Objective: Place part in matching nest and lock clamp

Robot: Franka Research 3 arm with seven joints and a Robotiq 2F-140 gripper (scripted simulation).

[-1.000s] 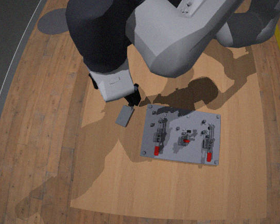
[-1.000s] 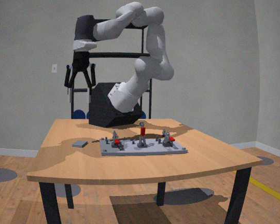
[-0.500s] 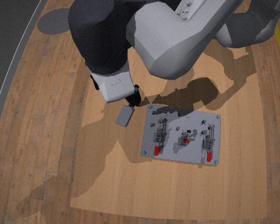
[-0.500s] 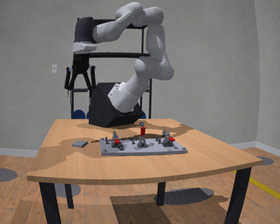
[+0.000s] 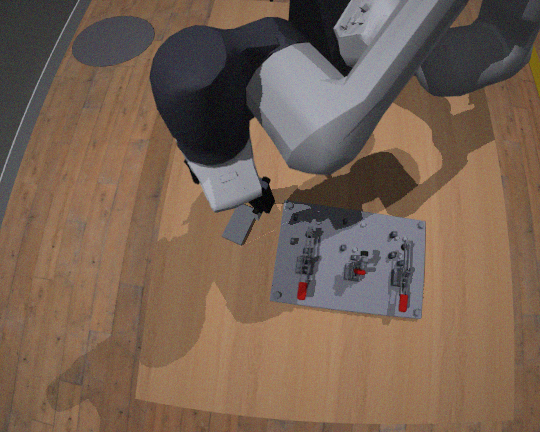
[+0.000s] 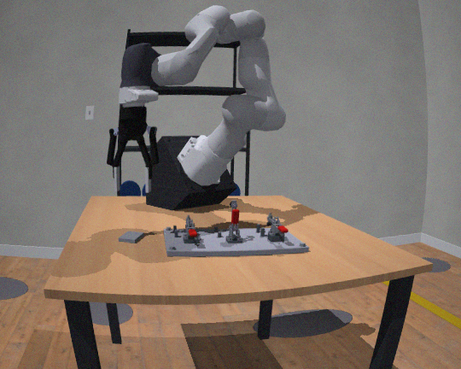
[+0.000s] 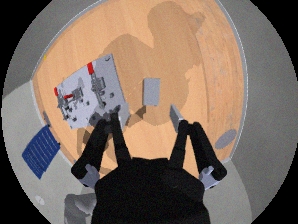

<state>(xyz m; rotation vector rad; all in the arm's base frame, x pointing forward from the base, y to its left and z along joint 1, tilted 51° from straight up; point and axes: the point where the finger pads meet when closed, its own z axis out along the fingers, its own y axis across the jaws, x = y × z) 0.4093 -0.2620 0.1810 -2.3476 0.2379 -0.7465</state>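
The grey part is 150 mm below my hand and 10 mm ahead of it. Round my hand: grey fixture plate (270 mm to the left, 150 mm below, 20 mm behind).
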